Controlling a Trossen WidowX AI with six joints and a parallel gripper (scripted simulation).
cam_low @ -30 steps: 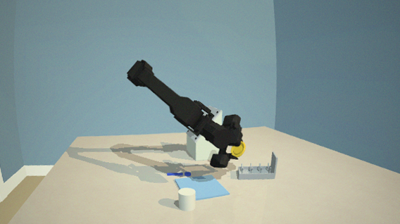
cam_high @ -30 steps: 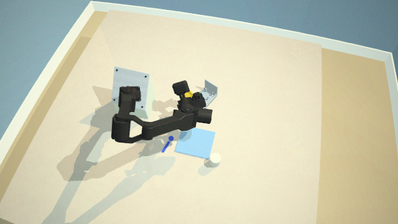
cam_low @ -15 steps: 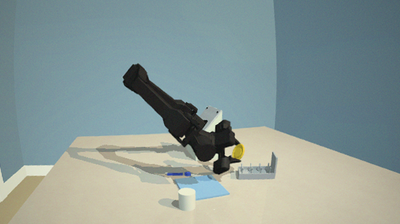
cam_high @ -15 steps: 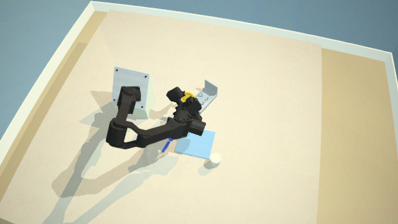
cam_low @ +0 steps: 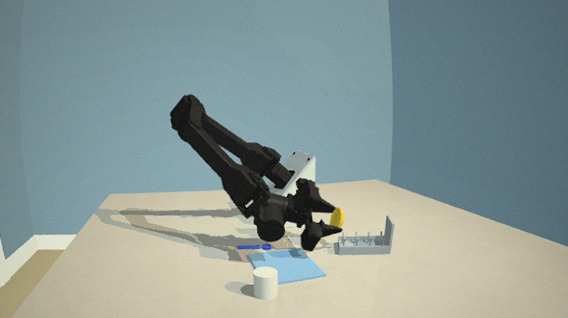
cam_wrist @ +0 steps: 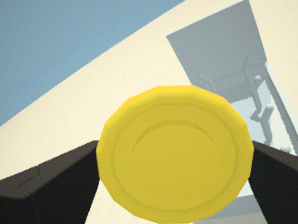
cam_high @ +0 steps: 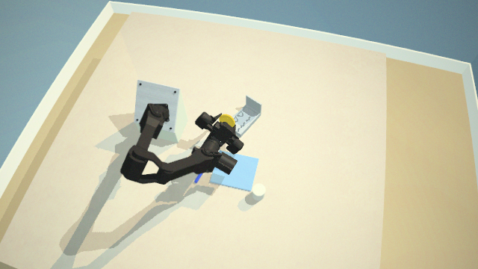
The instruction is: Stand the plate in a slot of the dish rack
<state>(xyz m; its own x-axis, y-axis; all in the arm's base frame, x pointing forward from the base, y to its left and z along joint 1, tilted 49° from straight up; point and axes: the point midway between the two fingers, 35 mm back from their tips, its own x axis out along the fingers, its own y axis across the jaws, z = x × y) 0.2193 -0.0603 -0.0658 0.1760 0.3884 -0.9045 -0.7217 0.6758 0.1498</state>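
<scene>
The grey dish rack lies 50 mm ahead of my gripper tip, 40 mm to the left of it and 50 mm below it. The rest, counted from my gripper tip: blue spoon (70 mm behind, 190 mm to the right, 70 mm below); blue mat (50 mm ahead, 170 mm to the right, 70 mm below); yellow plate (10 mm to the right).
</scene>
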